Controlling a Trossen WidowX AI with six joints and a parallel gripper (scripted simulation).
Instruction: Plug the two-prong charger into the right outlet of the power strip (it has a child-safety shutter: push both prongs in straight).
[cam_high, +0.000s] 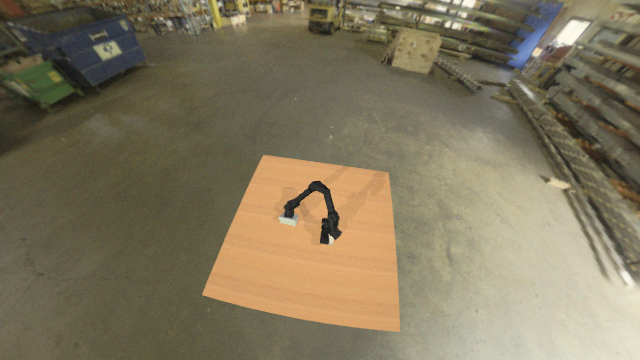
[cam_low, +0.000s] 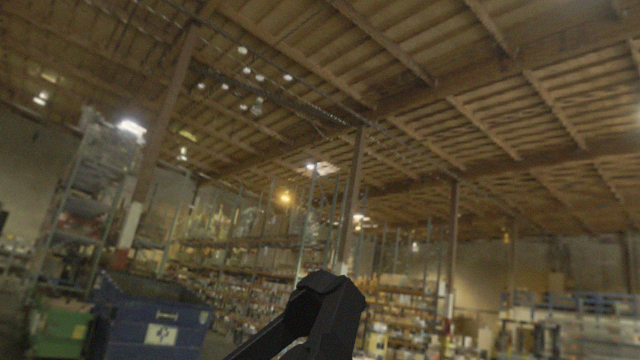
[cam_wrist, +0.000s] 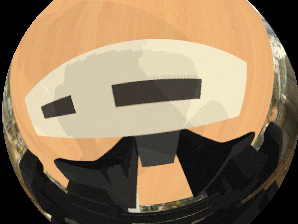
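Right now my gripper tip is 2 cm short of the two-prong charger and 1 cm below it.
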